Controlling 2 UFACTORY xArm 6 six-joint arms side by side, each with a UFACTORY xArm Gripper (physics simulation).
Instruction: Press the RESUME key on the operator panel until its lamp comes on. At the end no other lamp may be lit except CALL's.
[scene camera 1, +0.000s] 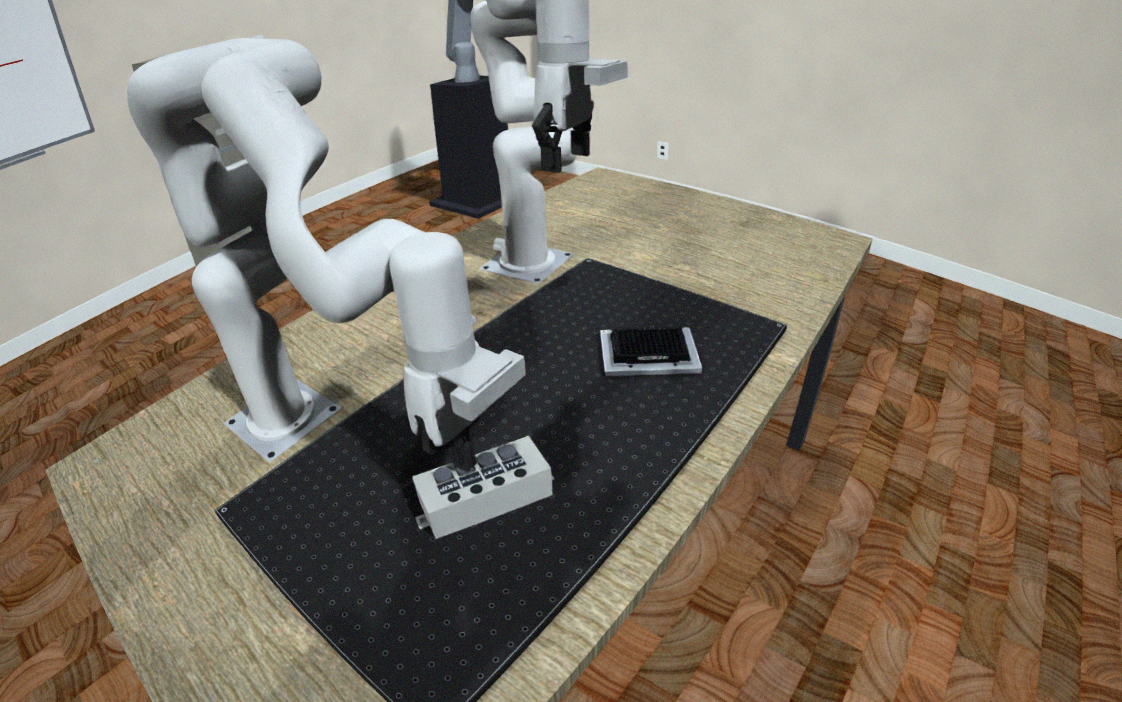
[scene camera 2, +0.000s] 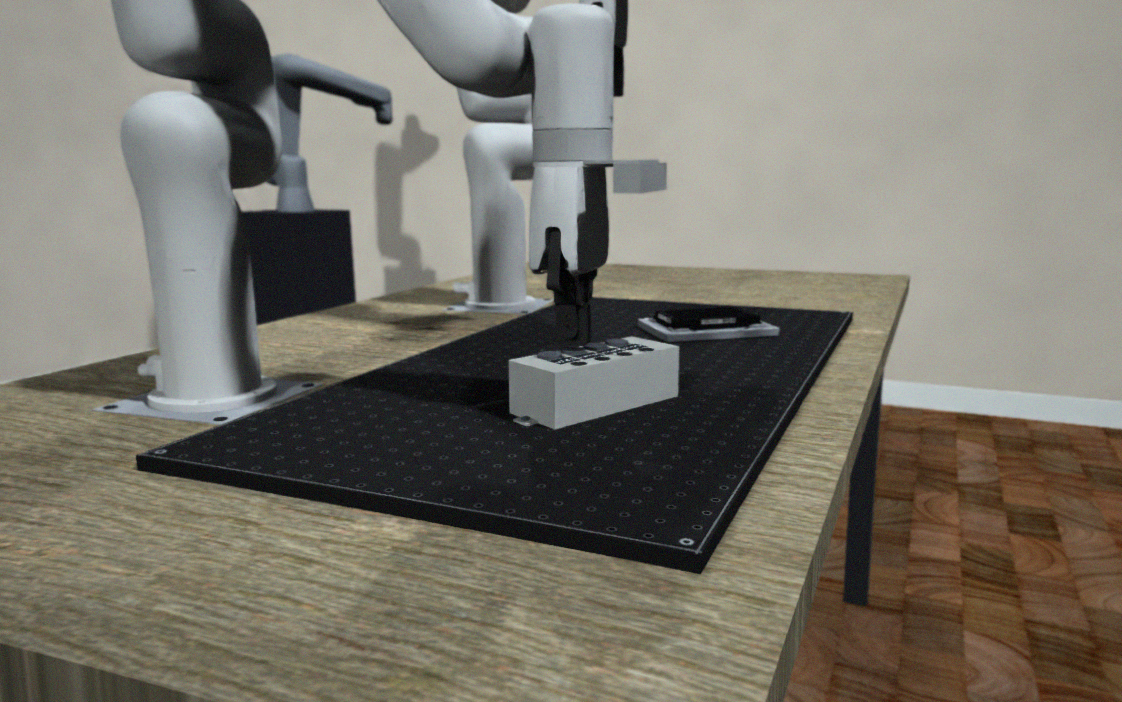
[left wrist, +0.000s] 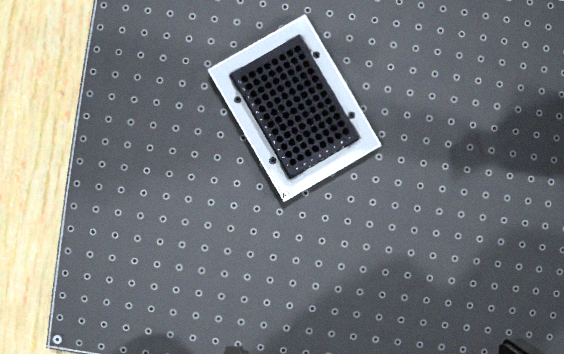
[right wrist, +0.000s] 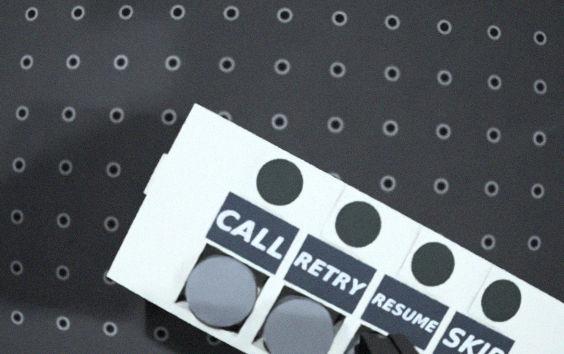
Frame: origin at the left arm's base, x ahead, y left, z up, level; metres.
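Where they show: left gripper, between the fingertips: (scene camera 1: 566, 162); right gripper, between the fingertips: (scene camera 1: 464, 463) (scene camera 2: 573, 343); left arm's base, origin of its link: (scene camera 1: 527, 261) (scene camera 2: 500, 304); right arm's base, origin of its link: (scene camera 1: 281, 416) (scene camera 2: 215, 396).
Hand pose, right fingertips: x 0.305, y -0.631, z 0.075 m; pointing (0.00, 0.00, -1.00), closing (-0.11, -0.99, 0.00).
Each offset is from my right fingertips to the centre of the thing. "spot": to the spot under its first point. Level surfaces: height alone.
The operator panel {dz -0.034, dx +0.023, dy +0.003 m} (scene camera 1: 494, 506) (scene camera 2: 616, 393) (right wrist: 160, 220) is a pale box with a row of round grey keys, labels and lamps. In the right wrist view the CALL lamp {dz -0.008, dx +0.068, dy +0.027 m} (right wrist: 280, 182), RETRY lamp {dz -0.008, dx +0.051, dy +0.002 m} (right wrist: 358, 224), RESUME lamp {dz -0.008, dx +0.034, dy -0.023 m} (right wrist: 432, 264) and SKIP lamp {dz -0.008, dx +0.018, dy -0.048 m} (right wrist: 501, 300) are all dark. My right gripper (scene camera 1: 468, 465) (scene camera 2: 584, 337) is shut and empty, its tips down at the RESUME key, below the RESUME label {spot: dz -0.009, dx +0.019, dy -0.013 m} (right wrist: 406, 311). The fingers hide most of that key; whether it is pressed in I cannot tell. My left gripper (scene camera 1: 567, 153) is open and empty, high above the table.
A black multi-well plate {dz -0.043, dx +0.087, dy +0.405 m} (scene camera 1: 651, 345) (scene camera 2: 703, 317) (left wrist: 296, 105) sits on a pale holder (scene camera 1: 612, 366) (scene camera 2: 744, 331) (left wrist: 330, 172) beyond the panel. Both stand on the black perforated mat {dz -0.062 m} (scene camera 1: 529, 604) (scene camera 2: 413, 463) (left wrist: 150, 290), which lies on the wooden table {dz -0.075 m} (scene camera 1: 165, 562) (scene camera 2: 330, 596).
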